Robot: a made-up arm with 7 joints. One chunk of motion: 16 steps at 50 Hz.
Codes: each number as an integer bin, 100 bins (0 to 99) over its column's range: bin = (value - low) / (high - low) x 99, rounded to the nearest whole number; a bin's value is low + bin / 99 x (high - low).
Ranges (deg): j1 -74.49..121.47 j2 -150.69..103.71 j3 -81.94..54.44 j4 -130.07..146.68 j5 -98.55..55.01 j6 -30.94..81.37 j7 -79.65..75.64
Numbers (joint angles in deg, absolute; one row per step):
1: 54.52 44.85 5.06 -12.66 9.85 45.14 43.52
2: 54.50 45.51 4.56 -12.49 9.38 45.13 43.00
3: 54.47 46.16 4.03 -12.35 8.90 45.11 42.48
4: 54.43 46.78 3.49 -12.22 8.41 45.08 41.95
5: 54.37 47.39 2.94 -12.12 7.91 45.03 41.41
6: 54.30 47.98 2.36 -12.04 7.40 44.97 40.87
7: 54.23 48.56 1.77 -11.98 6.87 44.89 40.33
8: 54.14 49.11 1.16 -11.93 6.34 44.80 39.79
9: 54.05 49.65 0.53 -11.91 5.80 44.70 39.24
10: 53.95 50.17 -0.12 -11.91 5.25 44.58 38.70
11: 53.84 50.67 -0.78 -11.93 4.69 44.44 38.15
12: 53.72 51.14 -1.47 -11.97 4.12 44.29 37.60
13: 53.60 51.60 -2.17 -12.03 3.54 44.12 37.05
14: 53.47 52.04 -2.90 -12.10 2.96 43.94 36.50
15: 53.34 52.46 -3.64 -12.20 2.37 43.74 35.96
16: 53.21 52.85 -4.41 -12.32 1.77 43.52 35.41
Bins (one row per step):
1: 65 76 63 42 70 67 79
2: 65 76 63 42 70 67 78
3: 65 77 62 42 69 67 78
4: 65 77 62 42 69 67 78
5: 65 77 62 42 69 67 77
6: 65 77 61 42 68 67 77
7: 65 78 61 42 68 67 76
8: 65 78 60 42 68 67 76
9: 65 78 60 42 67 67 76
10: 65 78 59 42 67 67 75
11: 65 78 59 42 67 66 75
12: 65 79 58 42 66 66 75
13: 65 79 58 42 66 66 74
14: 65 79 57 42 65 66 74
15: 65 79 57 42 65 66 74
16: 65 79 56 42 65 66 73

